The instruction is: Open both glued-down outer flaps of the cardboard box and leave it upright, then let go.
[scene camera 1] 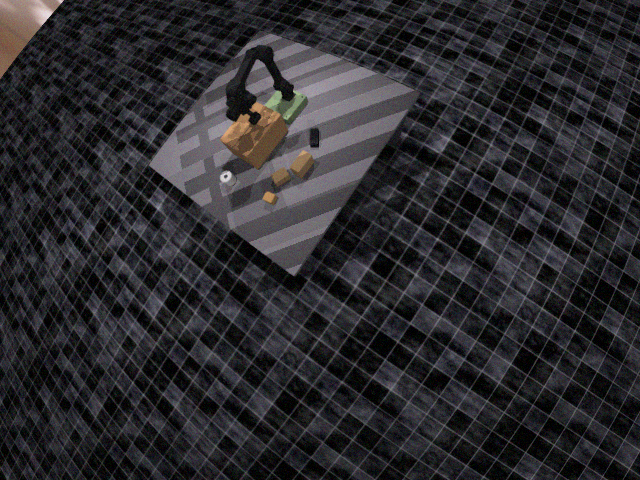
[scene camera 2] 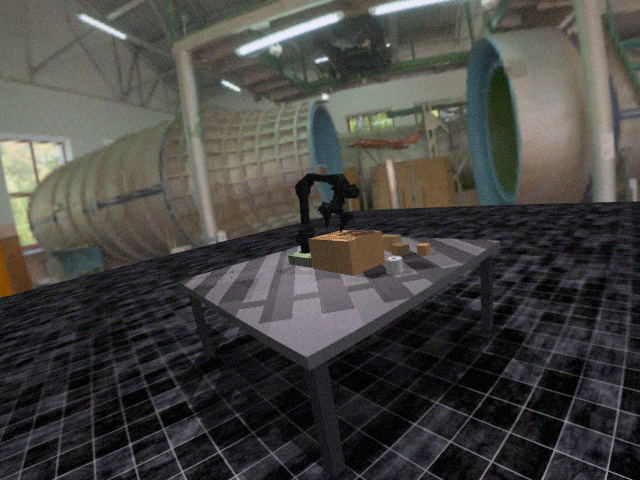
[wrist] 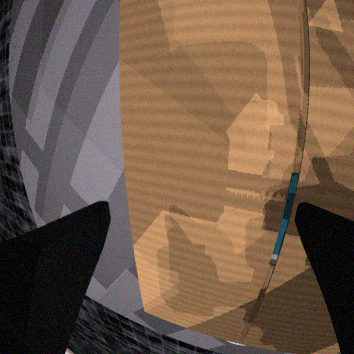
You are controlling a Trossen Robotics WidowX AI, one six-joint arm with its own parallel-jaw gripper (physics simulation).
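Frame: origin at the arm's base, x ahead, y left, z up, level; metres.
Where they show: gripper, fingertip midpoint: (scene camera 1: 245, 116) (scene camera 2: 333, 229) (wrist: 206, 212); arm's base, origin of the base link: (scene camera 1: 288, 96) (scene camera 2: 306, 251).
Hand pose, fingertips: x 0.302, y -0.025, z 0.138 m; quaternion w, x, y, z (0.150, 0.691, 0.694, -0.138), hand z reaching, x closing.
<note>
Each offset is from my fingertips to the top centre of the thing. Level surfaces: height alone.
The cardboard box {dz -0.034, dx +0.025, dy +0.038 m} (scene camera 1: 266, 145) (scene camera 2: 364, 254) (wrist: 190, 150) stands upright on the table beside the arm's base. Its two outer flaps lie flat and closed, meeting at a narrow seam along the top. In the wrist view a teal strip {dz -0.051, dx +0.025, dy +0.038 m} (wrist: 286, 215) shows in the seam, near the right finger. My gripper (wrist: 206, 212) (scene camera 2: 336, 227) is open and empty, just above the box top, fingers pointing down. In the wrist view the left finger shows over the table past the box's left edge, and the right finger is just right of the seam. Whether a fingertip touches the cardboard I cannot tell.
The arm's base stands on a green plate (scene camera 1: 298, 107) (scene camera 2: 299, 259) beside the box. A white roll {dz -0.129, dx +0.318, dy +0.043 m} (scene camera 1: 227, 178) (scene camera 2: 394, 264), several small cardboard-coloured blocks {dz -0.110, dx +0.023, dy +0.378 m} (scene camera 1: 301, 164) {dz -0.140, dx +0.273, dy +0.339 m} (scene camera 2: 423, 249) and a black block {dz -0.156, dx -0.156, dy +0.324 m} (scene camera 1: 314, 137) stand on the striped table {dz -0.190 m} (scene camera 1: 356, 118) (scene camera 2: 310, 330).
</note>
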